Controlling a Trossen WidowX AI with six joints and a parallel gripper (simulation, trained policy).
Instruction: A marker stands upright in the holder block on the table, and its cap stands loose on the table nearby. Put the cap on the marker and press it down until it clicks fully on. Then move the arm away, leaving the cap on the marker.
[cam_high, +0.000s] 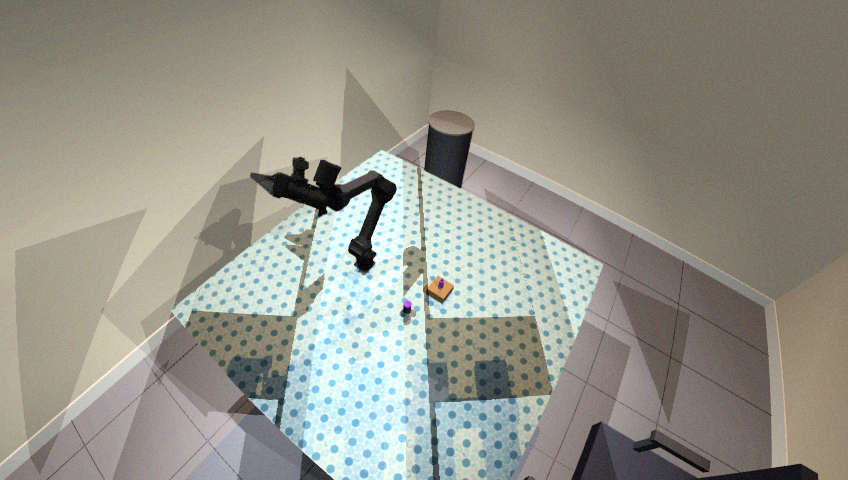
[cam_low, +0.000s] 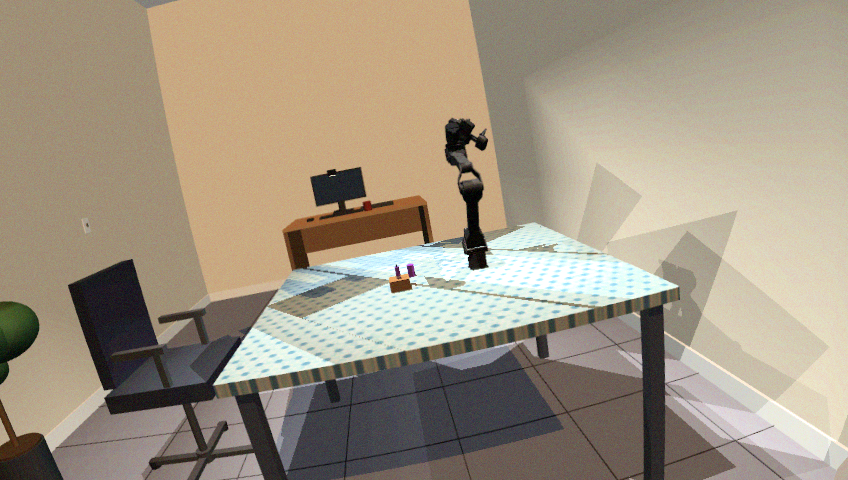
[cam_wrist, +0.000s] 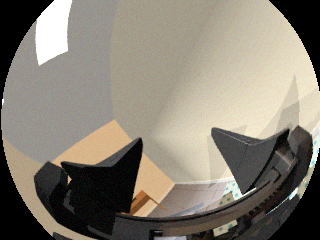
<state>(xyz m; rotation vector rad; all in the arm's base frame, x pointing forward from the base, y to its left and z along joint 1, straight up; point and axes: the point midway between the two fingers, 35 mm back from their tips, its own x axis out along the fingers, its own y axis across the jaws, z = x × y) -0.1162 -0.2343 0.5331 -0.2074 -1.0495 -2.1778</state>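
My gripper tip is 52 cm above the purple cap, 40 cm short of it and 19 cm to the right of it. From my gripper tip the other things lie so: purple marker 48 cm below, 46 cm ahead, 33 cm to the left; then orange holder block 53 cm below, 46 cm ahead, 33 cm to the left.
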